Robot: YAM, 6 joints.
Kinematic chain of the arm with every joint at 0, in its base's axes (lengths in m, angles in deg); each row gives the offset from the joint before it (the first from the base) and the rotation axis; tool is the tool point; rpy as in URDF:
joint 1: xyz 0 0 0.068 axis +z
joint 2: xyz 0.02 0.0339 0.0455 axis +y
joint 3: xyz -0.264 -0.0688 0 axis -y
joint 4: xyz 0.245 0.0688 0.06 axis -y
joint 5: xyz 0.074 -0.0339 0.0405 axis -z
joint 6: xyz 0.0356 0 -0.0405 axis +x
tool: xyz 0 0 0 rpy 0 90 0
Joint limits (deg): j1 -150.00..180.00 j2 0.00..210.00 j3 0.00..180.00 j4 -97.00..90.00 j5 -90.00..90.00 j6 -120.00..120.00
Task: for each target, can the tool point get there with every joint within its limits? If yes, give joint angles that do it. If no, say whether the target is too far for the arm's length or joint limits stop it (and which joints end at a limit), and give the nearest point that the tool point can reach.
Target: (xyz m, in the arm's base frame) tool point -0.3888 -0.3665 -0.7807
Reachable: no: too far | nearest point -0.2733 -0.2577 -0.3573 | short by 0.452 m
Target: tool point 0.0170 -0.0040 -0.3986
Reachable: no: joint limits stop it (at a limit: joint 2) | nearest point 0.0590 -0.0139 -0.3277 | short by 0.083 m
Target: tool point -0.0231 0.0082 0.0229
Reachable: yes | joints -121.87 186.26 25.55 -68.34 42.34 -64.08
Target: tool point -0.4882 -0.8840 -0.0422
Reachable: no: too far | nearest point -0.3085 -0.5587 0.0163 | short by 0.376 m
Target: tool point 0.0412 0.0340 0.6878
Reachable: yes | joints -108.10 70.65 130.90 59.41 -53.48 44.48
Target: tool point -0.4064 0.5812 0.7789
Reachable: no: too far | nearest point -0.2695 0.3854 0.5482 | short by 0.332 m
